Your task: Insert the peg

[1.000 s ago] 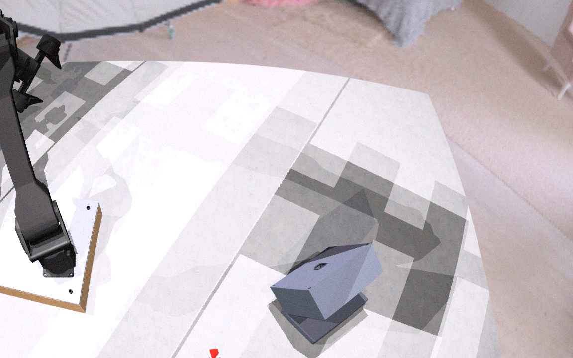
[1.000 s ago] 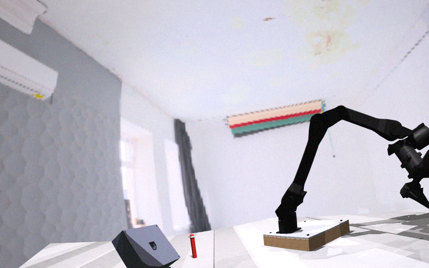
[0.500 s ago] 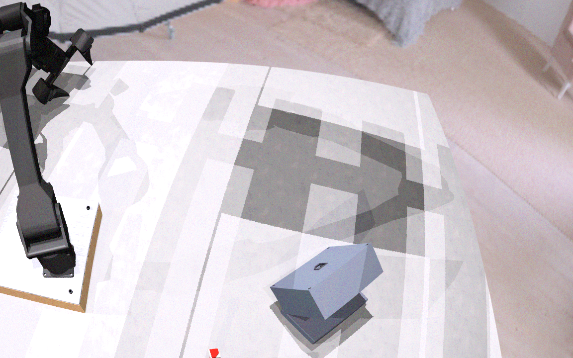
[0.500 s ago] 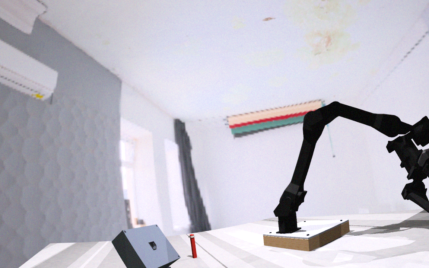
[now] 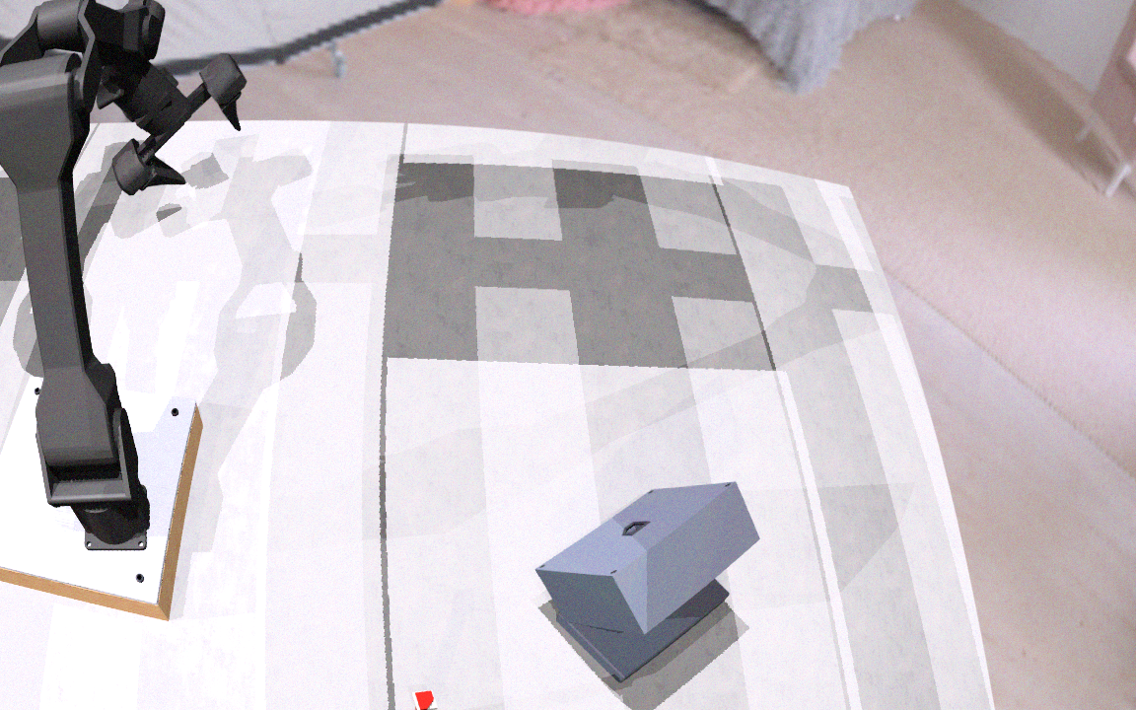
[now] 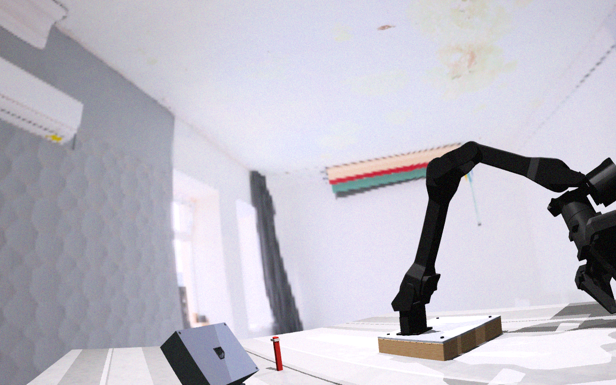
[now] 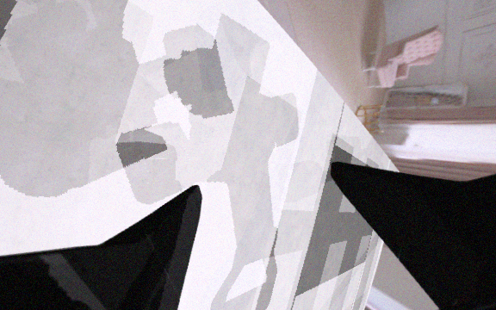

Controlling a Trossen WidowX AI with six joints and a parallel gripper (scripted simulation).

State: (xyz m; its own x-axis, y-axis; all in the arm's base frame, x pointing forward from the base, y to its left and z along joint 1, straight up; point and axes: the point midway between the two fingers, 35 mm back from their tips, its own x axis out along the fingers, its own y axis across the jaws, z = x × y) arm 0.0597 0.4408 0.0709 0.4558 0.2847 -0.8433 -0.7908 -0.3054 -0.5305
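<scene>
My gripper tip is now 63 cm to the left of the red peg, 18 cm short of it and 3 cm above it. The rest, counted from my gripper tip: grey-blue sloped panel (53 cm to the right, 38 cm ahead, 1 cm below).
</scene>
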